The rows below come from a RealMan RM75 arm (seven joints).
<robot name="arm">
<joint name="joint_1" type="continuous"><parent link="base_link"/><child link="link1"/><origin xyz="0 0 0.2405" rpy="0 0 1.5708"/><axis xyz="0 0 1"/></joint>
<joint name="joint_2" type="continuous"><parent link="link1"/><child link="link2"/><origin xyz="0 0 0" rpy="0 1.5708 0"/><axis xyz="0 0 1"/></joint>
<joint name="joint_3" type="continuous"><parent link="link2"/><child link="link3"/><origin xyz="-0.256 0 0" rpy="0 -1.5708 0"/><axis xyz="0 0 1"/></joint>
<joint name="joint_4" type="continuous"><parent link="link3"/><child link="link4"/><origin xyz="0 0 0" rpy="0 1.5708 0"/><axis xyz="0 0 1"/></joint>
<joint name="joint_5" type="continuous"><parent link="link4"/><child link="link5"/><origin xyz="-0.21 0 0" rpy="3.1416 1.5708 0"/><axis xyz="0 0 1"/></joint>
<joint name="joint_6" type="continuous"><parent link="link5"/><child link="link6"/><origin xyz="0 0 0" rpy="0 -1.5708 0"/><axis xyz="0 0 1"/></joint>
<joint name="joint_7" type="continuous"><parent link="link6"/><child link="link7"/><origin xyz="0.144 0 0" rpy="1.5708 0 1.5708"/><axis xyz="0 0 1"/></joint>
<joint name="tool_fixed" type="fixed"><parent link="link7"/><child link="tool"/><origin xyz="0 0 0"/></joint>
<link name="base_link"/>
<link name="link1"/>
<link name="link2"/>
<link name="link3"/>
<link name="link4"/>
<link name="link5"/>
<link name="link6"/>
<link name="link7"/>
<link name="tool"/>
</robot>
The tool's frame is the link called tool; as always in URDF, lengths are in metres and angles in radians. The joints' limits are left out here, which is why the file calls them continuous.
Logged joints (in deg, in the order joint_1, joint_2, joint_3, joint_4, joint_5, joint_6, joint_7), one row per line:
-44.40 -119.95 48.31 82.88 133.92 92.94 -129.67
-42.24 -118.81 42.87 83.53 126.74 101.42 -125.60
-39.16 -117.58 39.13 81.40 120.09 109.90 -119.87
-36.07 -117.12 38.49 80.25 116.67 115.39 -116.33
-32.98 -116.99 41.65 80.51 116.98 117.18 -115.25
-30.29 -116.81 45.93 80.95 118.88 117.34 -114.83
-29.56 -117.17 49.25 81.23 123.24 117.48 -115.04
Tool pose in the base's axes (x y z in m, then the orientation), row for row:
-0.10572 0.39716 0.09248 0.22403 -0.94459 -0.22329 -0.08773
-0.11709 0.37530 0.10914 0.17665 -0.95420 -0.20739 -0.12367
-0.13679 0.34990 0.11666 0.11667 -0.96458 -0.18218 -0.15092
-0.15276 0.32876 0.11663 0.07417 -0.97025 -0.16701 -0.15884
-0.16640 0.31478 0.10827 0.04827 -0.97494 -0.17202 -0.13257
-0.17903 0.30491 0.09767 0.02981 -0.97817 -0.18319 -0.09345
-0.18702 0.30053 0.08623 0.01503 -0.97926 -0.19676 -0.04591
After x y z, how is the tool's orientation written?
As a quaternion, w x y z.
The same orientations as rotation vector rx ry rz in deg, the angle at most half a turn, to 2 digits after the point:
-149.37 -35.31 -13.87
-154.77 -33.64 -20.06
-161.80 -30.56 -25.32
-166.85 -28.72 -27.32
-170.29 -30.05 -23.16
-172.81 -32.36 -16.51
-174.60 -35.08 -8.19

